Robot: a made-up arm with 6 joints. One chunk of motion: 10 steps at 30 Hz.
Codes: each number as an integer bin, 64 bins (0 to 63) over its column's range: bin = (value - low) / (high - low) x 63, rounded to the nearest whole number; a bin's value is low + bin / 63 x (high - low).
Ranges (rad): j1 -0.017..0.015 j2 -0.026..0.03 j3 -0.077..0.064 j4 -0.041..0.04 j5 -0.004..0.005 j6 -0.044..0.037
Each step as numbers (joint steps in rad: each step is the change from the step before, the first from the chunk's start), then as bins.
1 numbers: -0.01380 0.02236 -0.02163 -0.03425 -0.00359 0.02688
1 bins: 6 54 25 5 3 55
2 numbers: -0.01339 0.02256 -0.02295 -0.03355 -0.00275 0.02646
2 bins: 7 55 24 6 9 55
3 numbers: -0.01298 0.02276 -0.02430 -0.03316 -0.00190 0.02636
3 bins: 8 55 24 6 15 55
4 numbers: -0.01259 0.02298 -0.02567 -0.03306 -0.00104 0.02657
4 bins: 9 55 23 6 21 55
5 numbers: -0.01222 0.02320 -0.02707 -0.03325 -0.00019 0.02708
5 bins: 9 55 22 6 27 55
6 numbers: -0.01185 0.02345 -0.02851 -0.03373 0.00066 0.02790
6 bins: 10 56 22 6 33 56
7 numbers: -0.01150 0.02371 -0.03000 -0.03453 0.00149 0.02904
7 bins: 11 56 21 5 38 57
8 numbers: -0.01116 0.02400 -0.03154 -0.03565 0.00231 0.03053
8 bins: 11 56 20 4 44 58
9 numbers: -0.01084 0.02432 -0.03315 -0.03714 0.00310 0.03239
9 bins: 12 57 20 3 50 59
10 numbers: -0.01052 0.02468 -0.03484 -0.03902 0.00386 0.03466
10 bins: 13 57 19 2 55 61
